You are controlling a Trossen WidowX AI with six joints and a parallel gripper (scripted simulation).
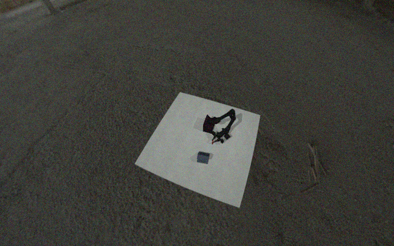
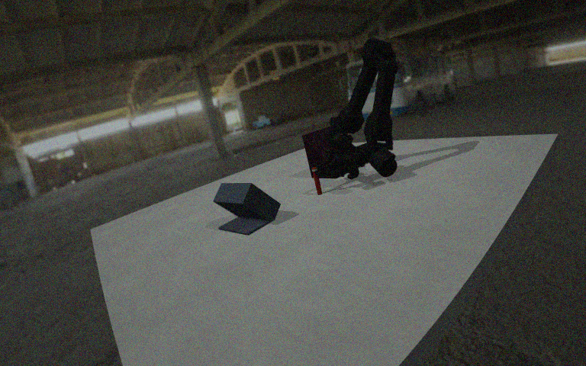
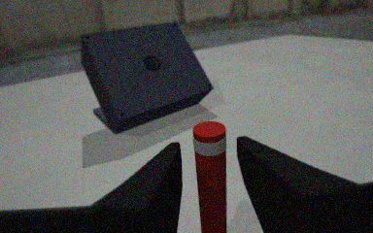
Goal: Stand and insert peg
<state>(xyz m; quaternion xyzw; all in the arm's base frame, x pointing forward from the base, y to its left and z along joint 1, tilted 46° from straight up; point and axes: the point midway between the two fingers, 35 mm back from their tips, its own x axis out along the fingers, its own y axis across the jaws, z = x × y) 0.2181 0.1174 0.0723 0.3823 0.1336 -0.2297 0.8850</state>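
The red peg is 1 cm below my gripper tip. Also, from my gripper tip: dark sloped panel: 21 cm ahead, 5 cm to the right, 1 cm below; flat foot plate: 23 cm ahead, 7 cm below, 5 cm to the right.
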